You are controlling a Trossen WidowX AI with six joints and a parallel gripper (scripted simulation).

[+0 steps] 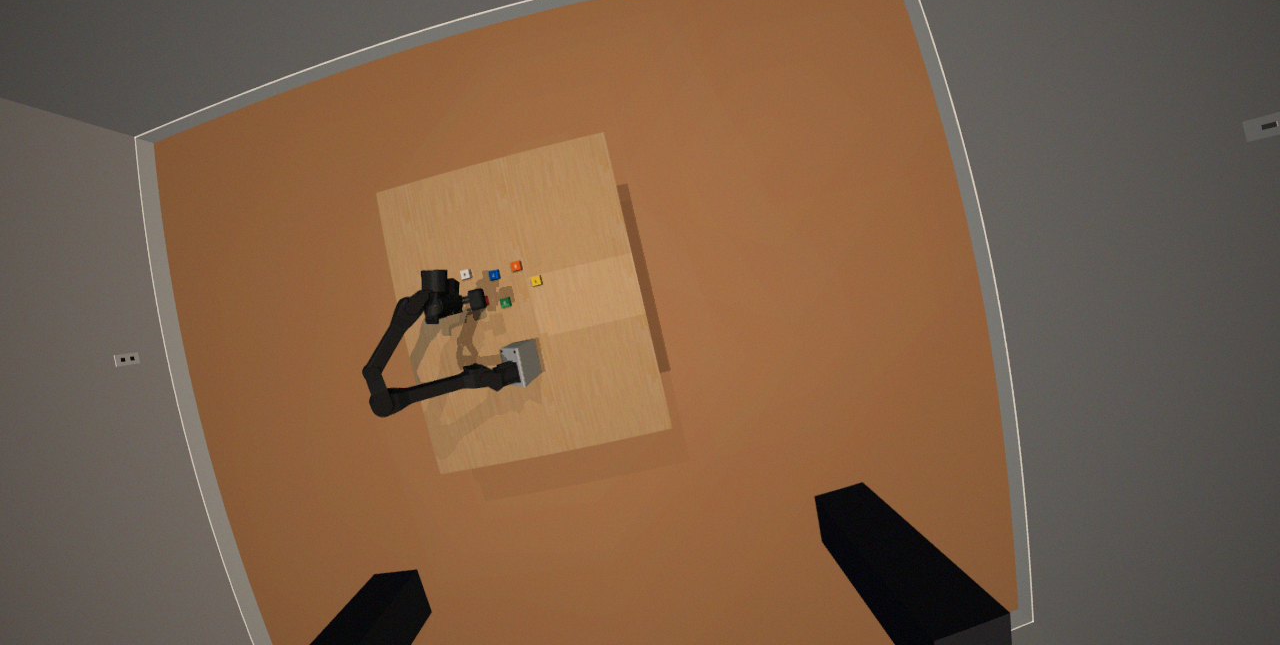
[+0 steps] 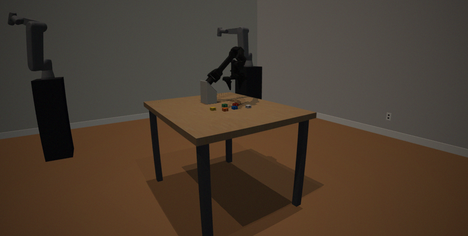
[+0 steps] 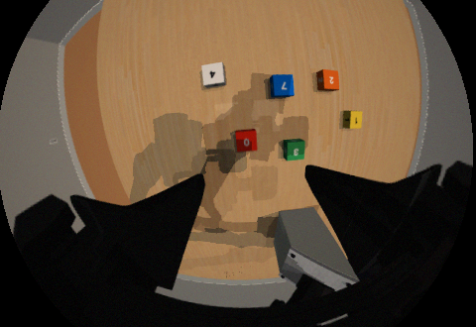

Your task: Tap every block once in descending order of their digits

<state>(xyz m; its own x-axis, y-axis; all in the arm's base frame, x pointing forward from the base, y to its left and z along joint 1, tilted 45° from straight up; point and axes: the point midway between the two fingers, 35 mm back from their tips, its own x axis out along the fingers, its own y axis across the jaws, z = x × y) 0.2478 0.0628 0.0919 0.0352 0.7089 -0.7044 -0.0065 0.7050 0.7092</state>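
My gripper tip is 110 mm above the blue block, 80 mm short of it and 60 mm to the left of it. The rest, counted from my gripper tip: red block: 110 mm below; white block: 110 mm below, 110 mm ahead, 40 mm to the left; green block: 110 mm below, 80 mm to the right, 20 mm behind.
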